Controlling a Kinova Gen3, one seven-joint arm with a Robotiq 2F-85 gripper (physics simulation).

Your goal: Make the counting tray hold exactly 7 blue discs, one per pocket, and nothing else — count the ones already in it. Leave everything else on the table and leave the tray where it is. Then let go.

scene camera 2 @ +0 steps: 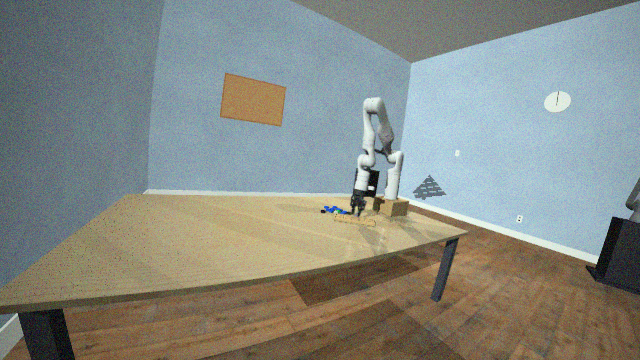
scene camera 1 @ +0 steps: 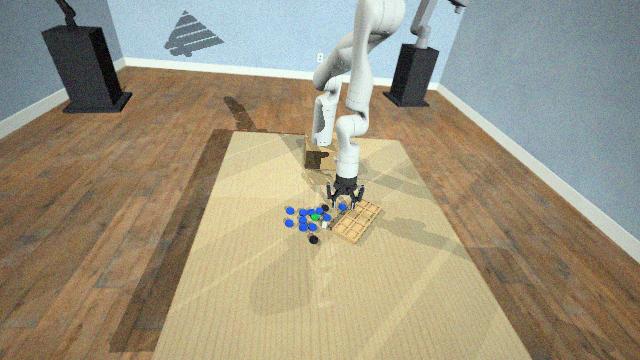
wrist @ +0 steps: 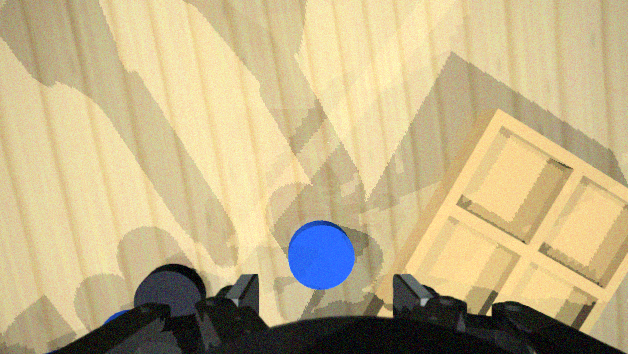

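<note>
The counting tray (scene camera 1: 344,236) (scene camera 2: 356,221) (wrist: 450,200) is a wooden grid of pockets lying flat; no disc shows in the pockets I can see, and the wrist view shows part of it. My gripper (scene camera 1: 343,206) (scene camera 2: 356,214) (wrist: 325,296) is partly open and empty, pointing down beside the tray's far left end. A lone blue disc (scene camera 1: 342,206) (wrist: 321,256) lies on the table, in line with the gap between the fingers and apart from them in the wrist view. Several other blue discs (scene camera 1: 303,220) (scene camera 2: 334,209) lie left of the tray.
A green disc (scene camera 1: 315,217) lies among the blue ones. A black disc (scene camera 1: 325,207) (wrist: 170,294) is left of the gripper, and another black disc (scene camera 1: 313,240) lies nearer the camera. A small white object (scene camera 1: 324,225) is close to the tray's left edge. The arm's wooden base block (scene camera 2: 395,207) stands behind.
</note>
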